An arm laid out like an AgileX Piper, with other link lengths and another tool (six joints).
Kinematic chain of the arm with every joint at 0, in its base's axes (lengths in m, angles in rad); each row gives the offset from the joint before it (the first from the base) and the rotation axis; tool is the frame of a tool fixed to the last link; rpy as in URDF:
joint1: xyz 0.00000 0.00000 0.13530 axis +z
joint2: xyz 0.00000 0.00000 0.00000 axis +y
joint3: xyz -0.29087 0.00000 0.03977 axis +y
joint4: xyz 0.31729 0.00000 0.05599 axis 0.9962 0 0.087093
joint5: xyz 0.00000 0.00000 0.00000 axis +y
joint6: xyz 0.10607 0.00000 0.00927 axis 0.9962 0 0.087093
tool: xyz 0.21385 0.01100 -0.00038 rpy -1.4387 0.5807 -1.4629
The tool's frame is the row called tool.
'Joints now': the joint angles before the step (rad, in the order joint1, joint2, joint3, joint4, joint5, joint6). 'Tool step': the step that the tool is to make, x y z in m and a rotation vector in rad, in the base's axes. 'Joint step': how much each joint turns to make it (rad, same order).
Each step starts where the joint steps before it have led.
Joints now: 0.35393 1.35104 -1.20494 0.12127 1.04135 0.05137
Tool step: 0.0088 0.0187 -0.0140 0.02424 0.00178 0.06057
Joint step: -0.00001 0.05461 -0.00178 0.06189 -0.04943 -0.08311
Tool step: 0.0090 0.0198 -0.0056 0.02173 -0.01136 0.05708
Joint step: 0.01051 0.04868 -0.02042 0.04899 -0.03560 -0.06868
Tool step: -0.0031 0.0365 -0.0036 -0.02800 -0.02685 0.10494
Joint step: 0.09345 0.05154 -0.04460 -0.03016 -0.01855 -0.01283
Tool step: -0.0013 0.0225 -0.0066 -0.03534 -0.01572 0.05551
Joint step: 0.06907 0.04659 -0.03799 -0.04934 -0.00904 0.02227
